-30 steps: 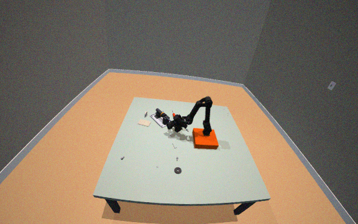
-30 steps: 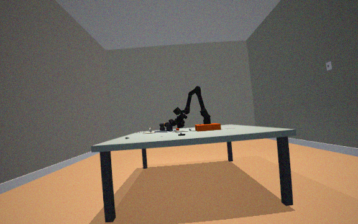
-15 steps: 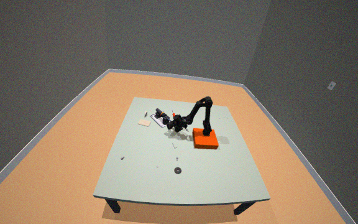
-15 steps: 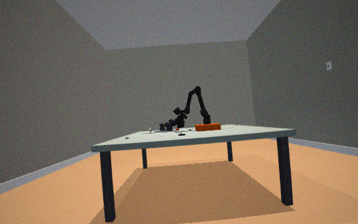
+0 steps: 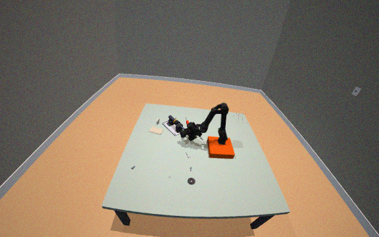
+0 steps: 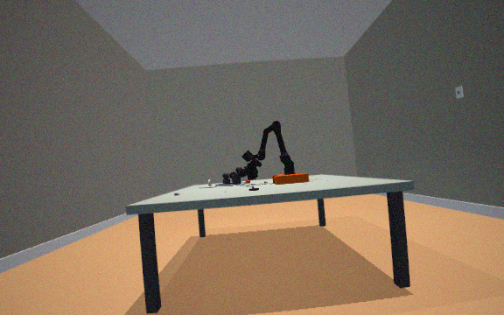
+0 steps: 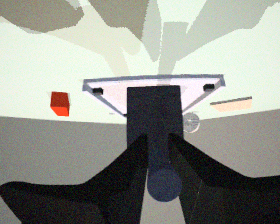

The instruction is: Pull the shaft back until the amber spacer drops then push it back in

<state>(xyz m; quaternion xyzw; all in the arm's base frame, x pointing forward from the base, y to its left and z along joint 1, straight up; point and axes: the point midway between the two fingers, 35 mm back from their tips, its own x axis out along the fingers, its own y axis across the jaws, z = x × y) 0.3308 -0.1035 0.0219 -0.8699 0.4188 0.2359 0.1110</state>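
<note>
Now: the dark round shaft 4 cm to the right of my gripper tip, 3 cm ahead of it and 2 cm above it. From my gripper tip the other things lie so: amber spacer: 10 cm to the right, 8 cm ahead, 2 cm above; then tan pad: 27 cm ahead, 6 cm below, 4 cm to the right; then pale ring: 27 cm ahead, 16 cm to the right, 3 cm below.
</note>
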